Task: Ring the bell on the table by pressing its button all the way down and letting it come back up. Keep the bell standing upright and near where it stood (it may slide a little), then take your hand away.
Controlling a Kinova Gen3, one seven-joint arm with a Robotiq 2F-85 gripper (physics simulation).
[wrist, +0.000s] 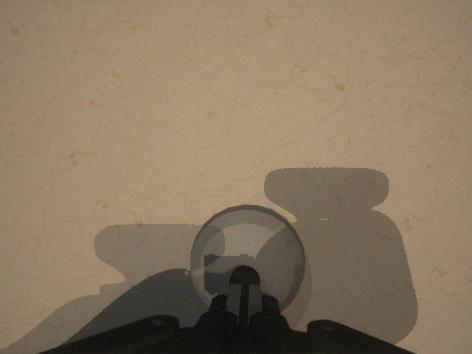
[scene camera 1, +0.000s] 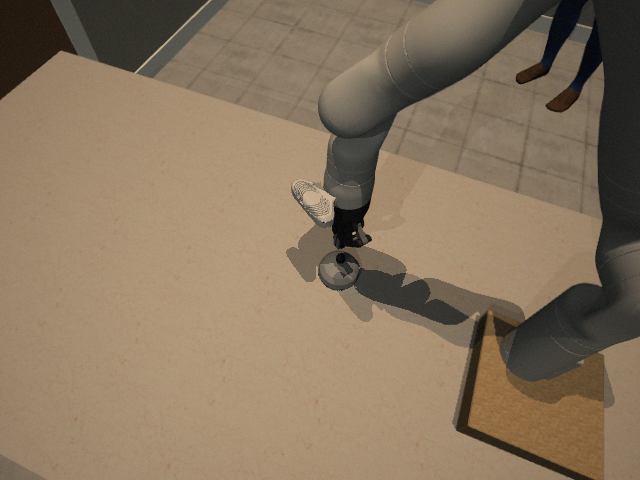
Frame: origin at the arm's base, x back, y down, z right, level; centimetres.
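Seen in the pictures: gripper, fingertip midpoint: [wrist: 245,305] [scene camera 1: 340,244]; arm's base, origin of the base link: [scene camera 1: 525,355].
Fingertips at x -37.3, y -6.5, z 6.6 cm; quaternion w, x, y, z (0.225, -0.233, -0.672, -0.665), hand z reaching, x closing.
Offsets run from my fingertips to a thing's top centre. Level surfaces: height alone.
The bell {dx +0.5, dy +4.9, dz +0.3 cm} [scene camera 1: 330,276] [wrist: 280,250] stands upright on the table as a round, glossy grey dome. Its black button {dx +0.5, dy +4.9, dz +0.3 cm} [scene camera 1: 340,257] [wrist: 244,274] sticks up from the top. My gripper [scene camera 1: 339,245] [wrist: 245,305] is shut and empty, pointing down over the bell. In the scene view a small gap shows between the fingertips and the button. In the wrist view the fingertips overlap the lower part of the button and hide part of the dome's near side.
The table {dy +11.5 cm} [scene camera 1: 180,310] [wrist: 200,100] bears arm shadows around the bell. A white ribbed oval part [scene camera 1: 312,200] sits beside the wrist of the arm. A wooden base board [scene camera 1: 516,428] lies at the lower right under the arm's base. A person's brown shoes [scene camera 1: 563,99] show on the floor behind.
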